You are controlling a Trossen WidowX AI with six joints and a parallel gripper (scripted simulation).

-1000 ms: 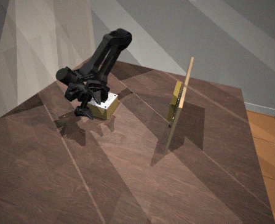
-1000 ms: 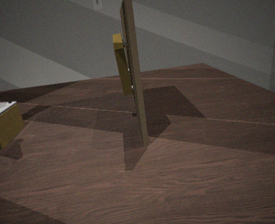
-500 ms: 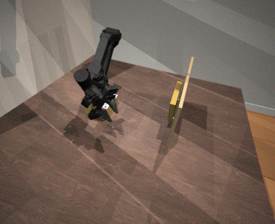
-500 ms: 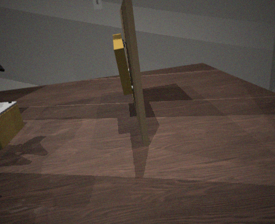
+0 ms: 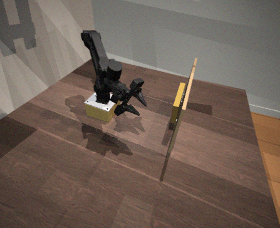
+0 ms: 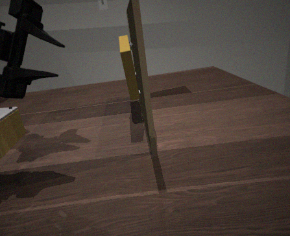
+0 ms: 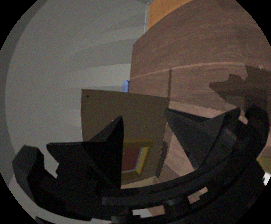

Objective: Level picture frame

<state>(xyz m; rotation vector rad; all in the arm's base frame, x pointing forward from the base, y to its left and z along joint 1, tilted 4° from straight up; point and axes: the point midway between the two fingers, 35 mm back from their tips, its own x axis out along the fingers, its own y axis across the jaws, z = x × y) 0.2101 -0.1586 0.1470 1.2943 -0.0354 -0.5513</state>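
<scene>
The picture frame lies 160 mm ahead of my gripper tip, 170 mm to the left of it and 50 mm below it. The rest, counted from my gripper tip: wooden wall panel (170 mm ahead, 170 mm to the left, 60 mm below).
</scene>
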